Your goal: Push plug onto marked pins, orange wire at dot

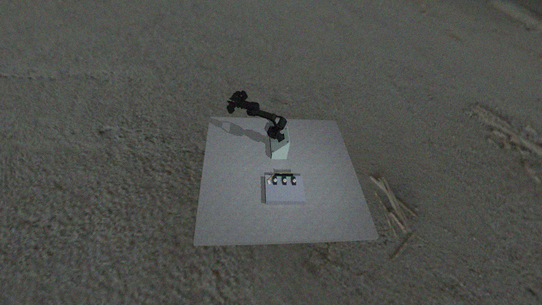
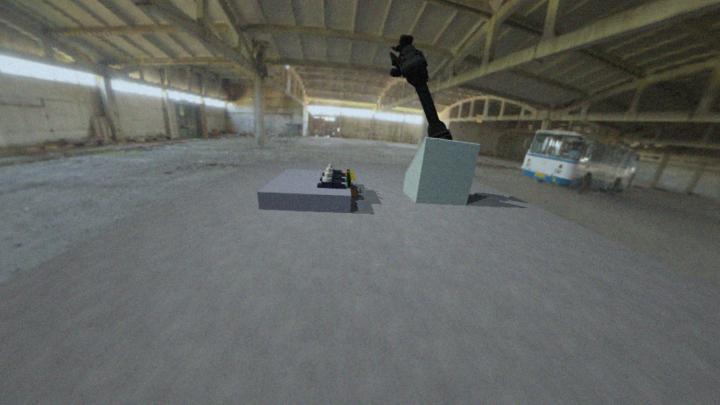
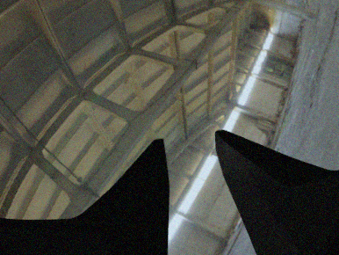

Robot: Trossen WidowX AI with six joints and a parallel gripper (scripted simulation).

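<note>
Right now the bright green band is 190 mm ahead of my gripper tip, 410 mm to the left of it and 550 mm below it. Also, from my gripper tip: grey printed holder 350 mm ahead, 440 mm to the left, 600 mm below; dark dot 190 mm ahead, 420 mm to the left, 550 mm below.
</note>
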